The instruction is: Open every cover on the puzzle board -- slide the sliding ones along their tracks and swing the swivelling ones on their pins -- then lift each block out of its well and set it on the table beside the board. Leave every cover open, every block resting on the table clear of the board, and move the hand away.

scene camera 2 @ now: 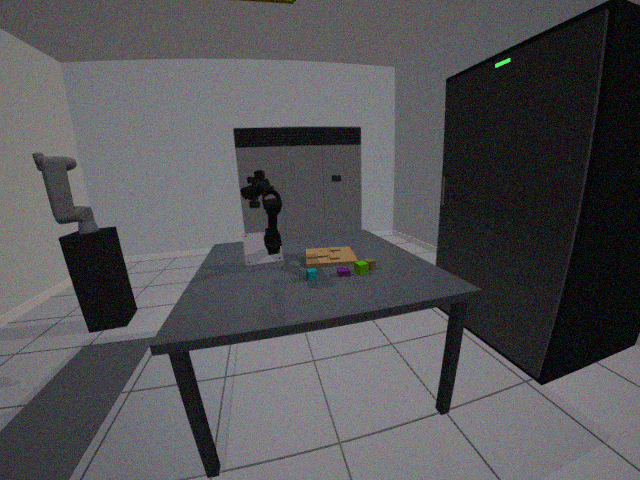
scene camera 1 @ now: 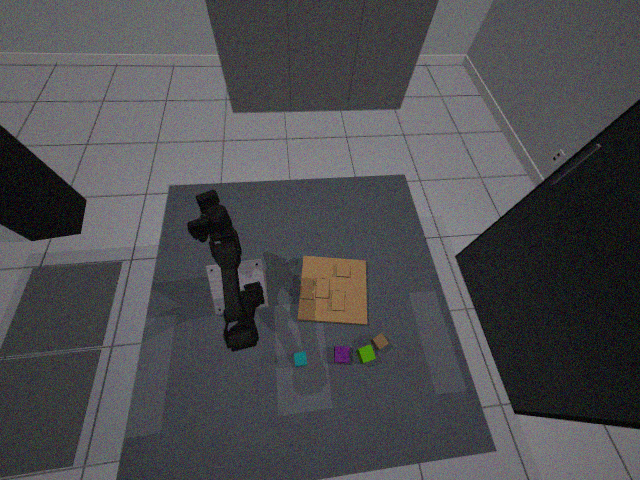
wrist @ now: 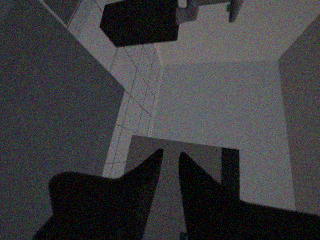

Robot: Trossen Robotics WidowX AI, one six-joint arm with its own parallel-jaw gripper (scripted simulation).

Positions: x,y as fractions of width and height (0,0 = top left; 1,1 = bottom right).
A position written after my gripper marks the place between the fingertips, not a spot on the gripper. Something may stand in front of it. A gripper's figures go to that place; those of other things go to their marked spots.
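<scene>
My gripper (scene camera 1: 0.32,0.42) is 1.05 m from the lens. I also see a puzzle board (scene camera 1: 0.56,0.62), and it is 1.26 m from the lens, so my gripper is nearer to the lens than the puzzle board.
</scene>
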